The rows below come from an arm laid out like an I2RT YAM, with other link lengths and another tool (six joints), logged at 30 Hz.
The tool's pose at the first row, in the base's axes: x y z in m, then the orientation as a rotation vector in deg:
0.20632, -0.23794, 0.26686, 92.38, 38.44, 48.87
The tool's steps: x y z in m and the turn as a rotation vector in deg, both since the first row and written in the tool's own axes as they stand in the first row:
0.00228, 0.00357, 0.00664, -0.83, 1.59, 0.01
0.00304, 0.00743, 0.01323, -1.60, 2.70, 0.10
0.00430, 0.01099, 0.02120, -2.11, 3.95, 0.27
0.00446, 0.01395, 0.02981, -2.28, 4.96, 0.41
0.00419, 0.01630, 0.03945, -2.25, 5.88, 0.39
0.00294, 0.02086, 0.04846, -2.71, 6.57, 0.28
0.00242, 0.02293, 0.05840, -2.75, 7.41, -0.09
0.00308, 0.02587, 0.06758, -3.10, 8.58, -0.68
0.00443, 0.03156, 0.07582, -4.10, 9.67, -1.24
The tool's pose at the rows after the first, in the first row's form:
0.21300, -0.24060, 0.27008, 91.11, 39.11, 50.41
0.21876, -0.24450, 0.27333, 90.08, 39.42, 51.58
0.22594, -0.24872, 0.27623, 89.26, 39.89, 52.87
0.23302, -0.25406, 0.27828, 88.81, 40.39, 53.86
0.24071, -0.26020, 0.27956, 88.49, 41.06, 54.62
0.24728, -0.26722, 0.28289, 87.78, 41.38, 55.21
0.25508, -0.27368, 0.28382, 87.26, 42.22, 55.66
0.26291, -0.27894, 0.28588, 86.24, 43.28, 56.27
0.27033, -0.28367, 0.29085, 84.67, 43.90, 56.95

